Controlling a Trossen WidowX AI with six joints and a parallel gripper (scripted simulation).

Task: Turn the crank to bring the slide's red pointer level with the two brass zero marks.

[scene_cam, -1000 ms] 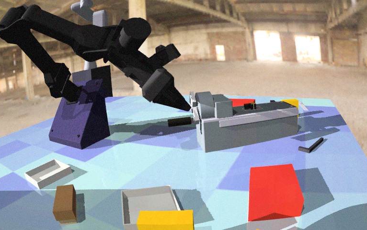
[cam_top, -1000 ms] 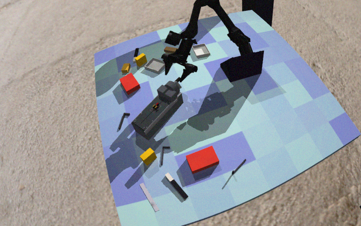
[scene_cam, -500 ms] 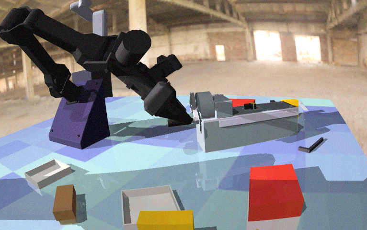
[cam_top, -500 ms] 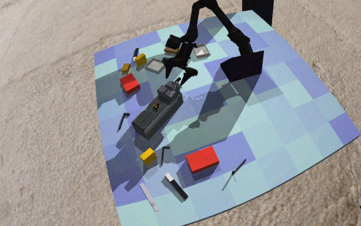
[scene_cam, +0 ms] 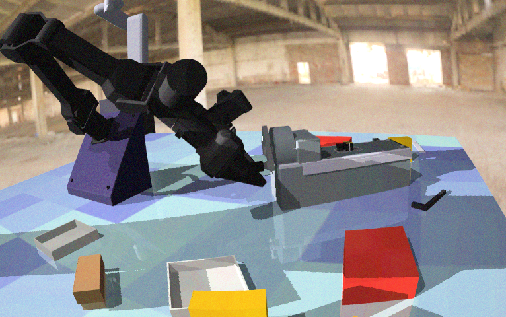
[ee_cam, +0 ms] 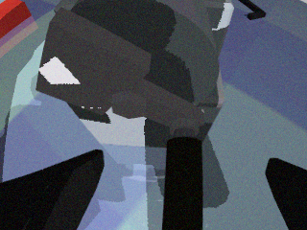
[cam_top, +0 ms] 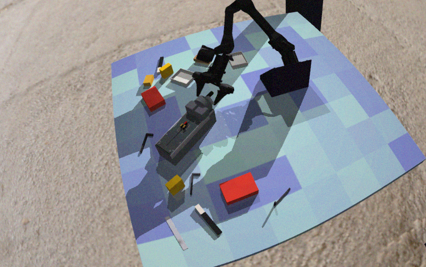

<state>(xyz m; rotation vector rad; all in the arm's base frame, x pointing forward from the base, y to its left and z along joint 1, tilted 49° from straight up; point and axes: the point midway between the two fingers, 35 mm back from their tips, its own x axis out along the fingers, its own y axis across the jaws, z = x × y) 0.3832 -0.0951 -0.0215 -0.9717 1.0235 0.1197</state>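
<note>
My gripper tip is 2 cm past the dark crank handle, 1 cm to the left of it and 1 cm below it. The rest, counted from my gripper tip: red pointer 11 cm ahead, 10 cm to the left, 2 cm above; then tan block 32 cm to the right, 9 cm behind, 4 cm below.
</note>
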